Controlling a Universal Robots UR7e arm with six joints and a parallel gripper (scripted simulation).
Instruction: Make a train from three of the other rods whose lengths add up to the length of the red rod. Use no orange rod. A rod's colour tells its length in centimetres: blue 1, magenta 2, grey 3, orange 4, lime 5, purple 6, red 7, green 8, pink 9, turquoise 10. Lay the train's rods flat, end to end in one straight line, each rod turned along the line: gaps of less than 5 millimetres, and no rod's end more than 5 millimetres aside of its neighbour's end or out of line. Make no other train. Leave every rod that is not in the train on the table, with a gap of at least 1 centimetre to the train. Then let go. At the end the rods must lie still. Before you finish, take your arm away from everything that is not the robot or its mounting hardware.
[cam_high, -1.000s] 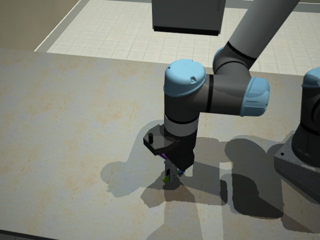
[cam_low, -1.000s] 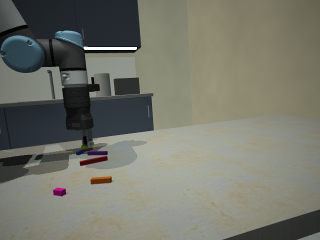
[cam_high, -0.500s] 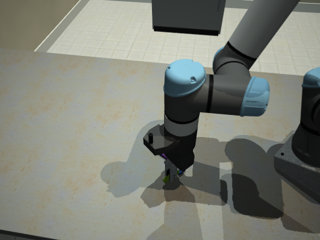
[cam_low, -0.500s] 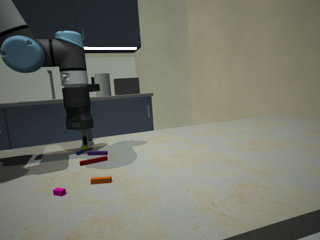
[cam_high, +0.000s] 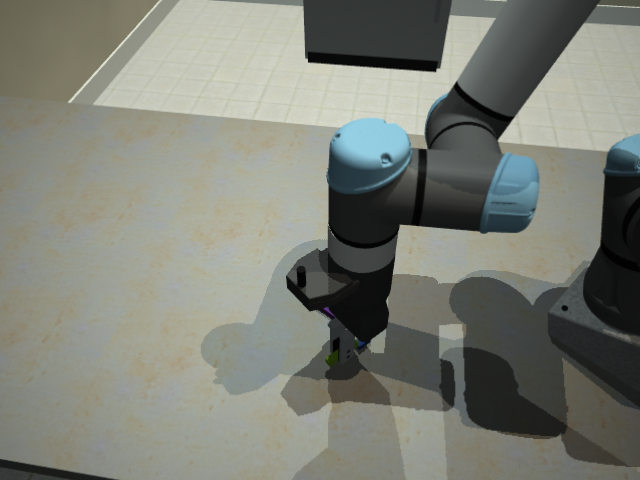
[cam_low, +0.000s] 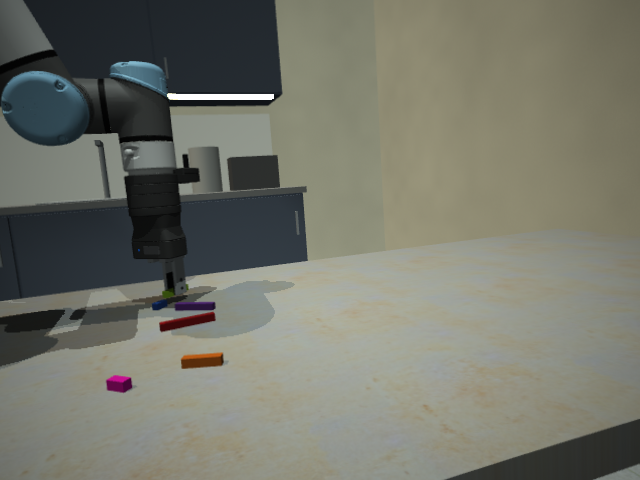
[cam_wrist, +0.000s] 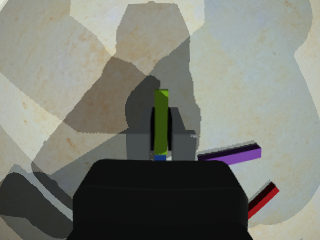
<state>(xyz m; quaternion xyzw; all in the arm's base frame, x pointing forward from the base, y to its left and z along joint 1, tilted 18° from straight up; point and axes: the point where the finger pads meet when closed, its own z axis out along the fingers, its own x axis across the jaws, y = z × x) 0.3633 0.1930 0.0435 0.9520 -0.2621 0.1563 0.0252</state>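
Now: hand 1 cm above the lime rod. The rest, counted from my hand: red rod: 3 cm ahead, 14 cm to the right, 3 cm below; then purple rod: 4 cm ahead, 6 cm to the right, 3 cm below; then orange rod: 6 cm ahead, 29 cm to the right, 3 cm below.
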